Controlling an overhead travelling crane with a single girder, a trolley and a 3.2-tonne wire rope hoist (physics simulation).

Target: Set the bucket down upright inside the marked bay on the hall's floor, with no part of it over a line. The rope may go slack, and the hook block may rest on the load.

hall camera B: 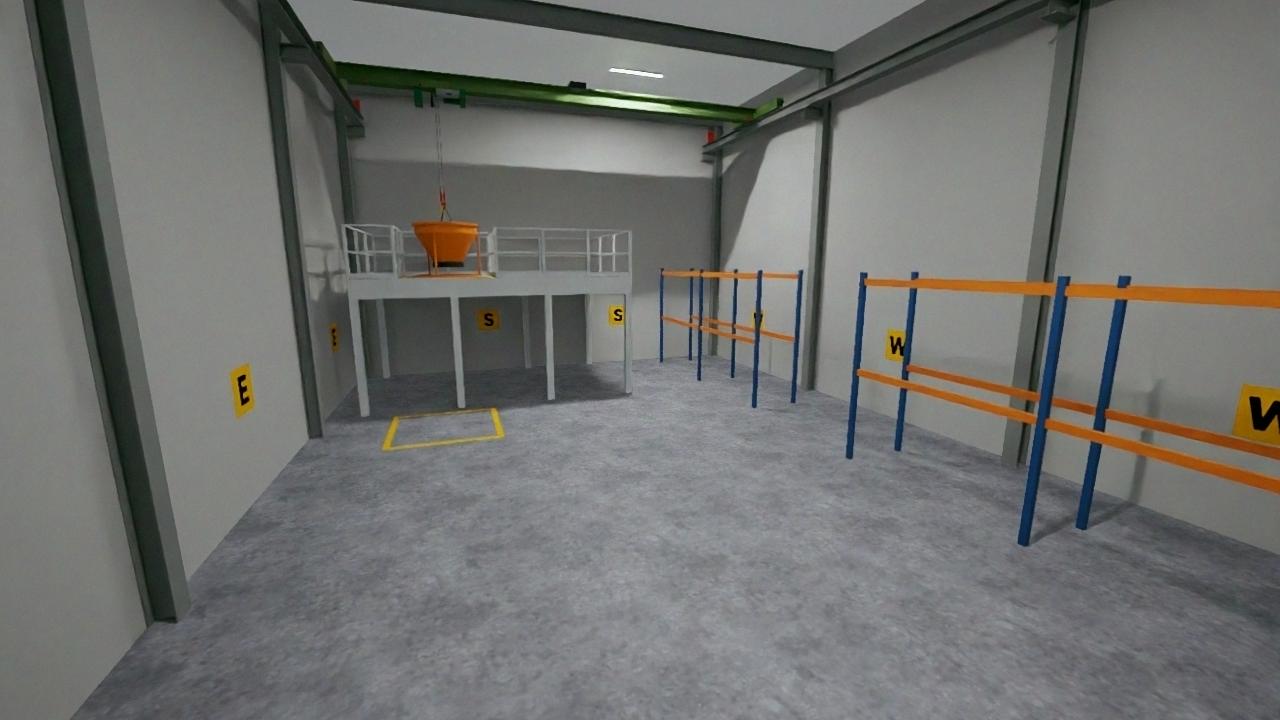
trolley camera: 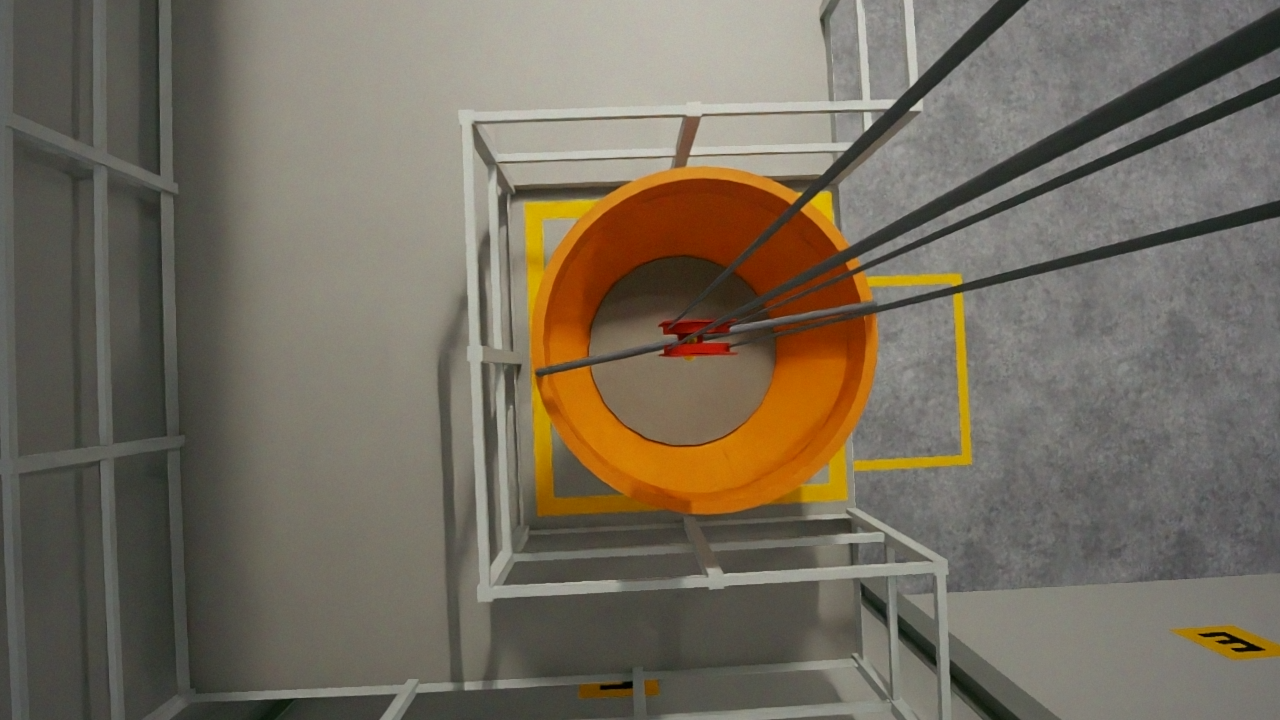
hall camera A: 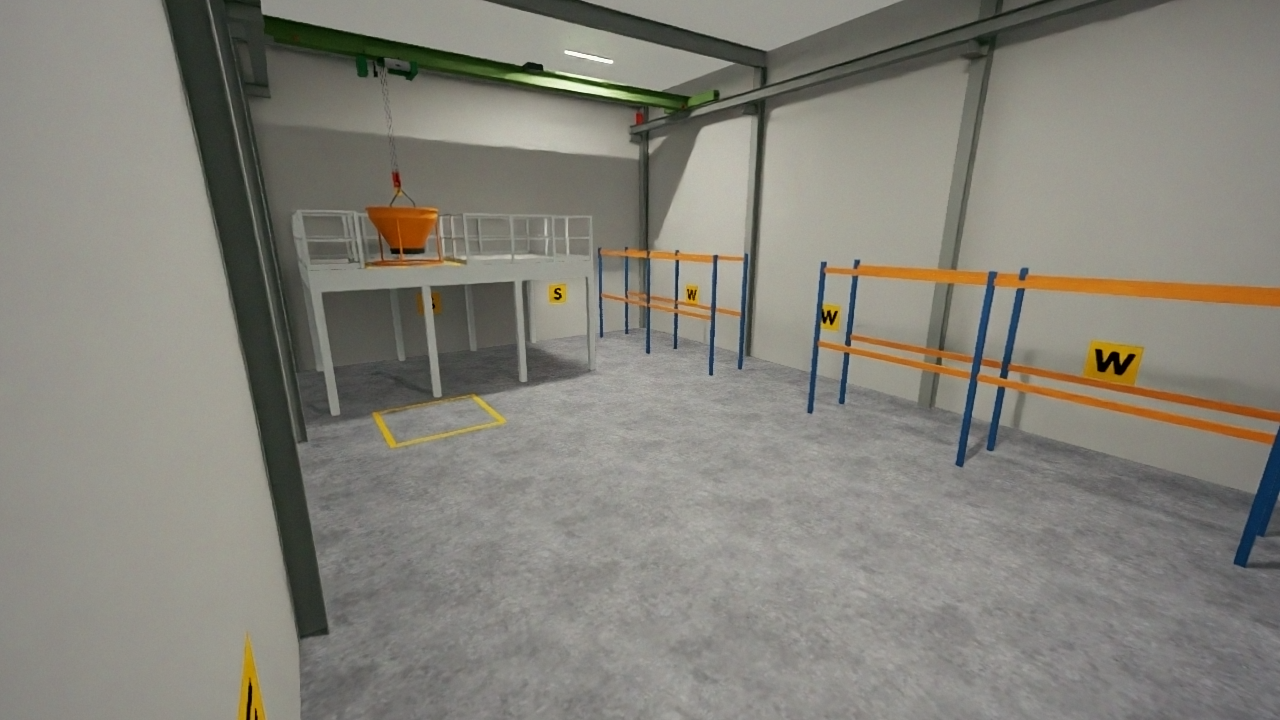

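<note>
The orange bucket (hall camera A: 402,225) (hall camera B: 445,240) (trolley camera: 626,223) is upright at the platform's front edge, inside a railed recess. Its base ring is at deck level; whether it touches the deck I cannot tell. My red hook block (hall camera A: 396,179) (hall camera B: 442,197) (trolley camera: 696,338) is above the bucket, and its hook holds the bucket's bail. In the trolley view one rope strand runs left across the bucket's rim. The marked bay (hall camera A: 447,434) (hall camera B: 444,443) (trolley camera: 964,371) is a yellow outline on the floor in front of the platform. Its left part is hidden in the trolley view.
The grey platform (hall camera A: 447,275) (hall camera B: 510,286) (trolley camera: 313,358) has white railings (trolley camera: 471,268) on three sides of the bucket. Another yellow outline (trolley camera: 544,447) lies under the bucket. Blue and orange racks (hall camera A: 975,367) (hall camera B: 1044,402) stand along the W wall.
</note>
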